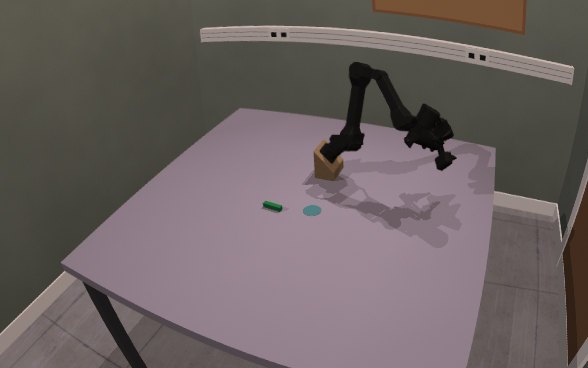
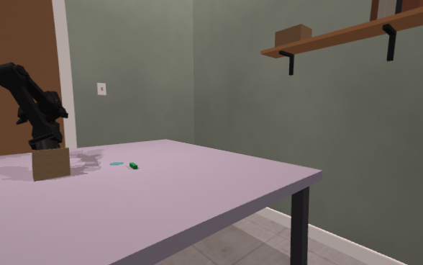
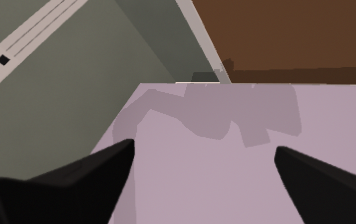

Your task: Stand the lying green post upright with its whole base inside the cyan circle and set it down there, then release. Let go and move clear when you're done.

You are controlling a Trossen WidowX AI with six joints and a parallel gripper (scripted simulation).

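Right now my hand is 29 cm short of the green post, 53 cm to the left of it and 17 cm above it. From my hand the other things lie so: cyan circle 26 cm ahead, 41 cm to the right, 17 cm below.
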